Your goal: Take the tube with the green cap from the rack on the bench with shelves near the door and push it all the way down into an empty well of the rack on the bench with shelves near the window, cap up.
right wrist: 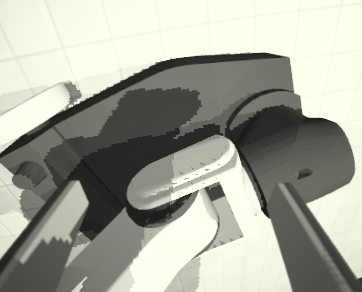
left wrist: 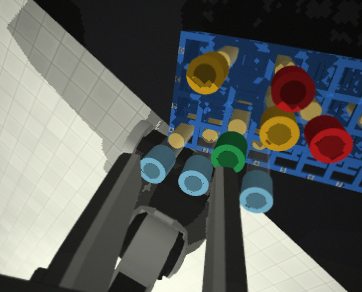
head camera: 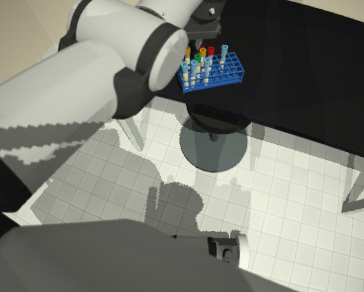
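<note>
The green-capped tube (head camera: 198, 58) (left wrist: 228, 152) stands upright, cap up, in the blue rack (head camera: 240, 78) (left wrist: 200, 37) on a dark bench top. My left gripper (left wrist: 176, 175) is partly open above the rack's end, with nothing held. In the left wrist view, the tip of its right-hand finger overlaps the lower edge of the green cap; whether they touch cannot be told. Its other finger lies left of the light-blue caps. My right gripper (right wrist: 176, 193) is open and empty, away from the rack. A second rack does not show.
Light-blue-capped tubes (left wrist: 157, 164) (left wrist: 194, 175) (left wrist: 256, 191) stand close around the green one. Yellow caps (left wrist: 207, 73) (left wrist: 280, 131) and red caps (left wrist: 293, 89) (left wrist: 328, 140) stand beyond. A round stool (head camera: 213, 150) stands by the bench's front edge.
</note>
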